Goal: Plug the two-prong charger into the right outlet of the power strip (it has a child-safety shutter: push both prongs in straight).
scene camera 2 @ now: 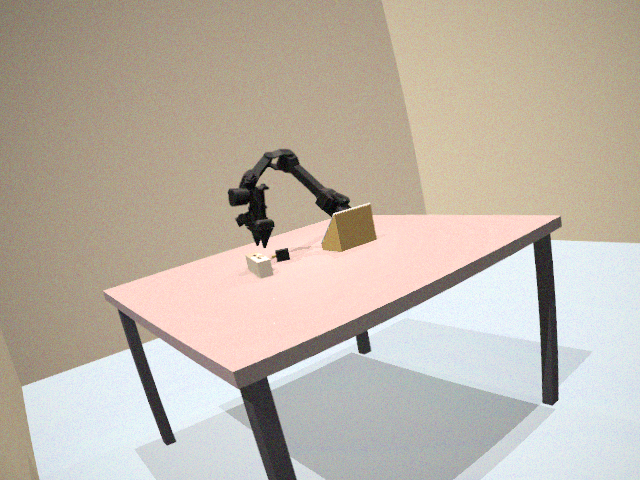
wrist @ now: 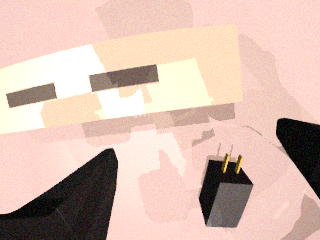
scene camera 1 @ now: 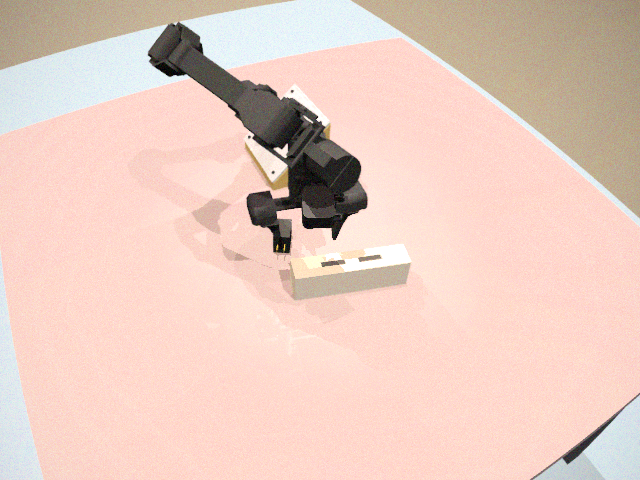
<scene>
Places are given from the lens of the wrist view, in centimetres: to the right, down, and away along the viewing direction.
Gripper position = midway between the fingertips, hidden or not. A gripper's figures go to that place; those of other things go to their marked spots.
gripper point(wrist: 198, 141): 2, 1, 10
black two-prong charger point(wrist: 226, 188): 5, 6, 14
</scene>
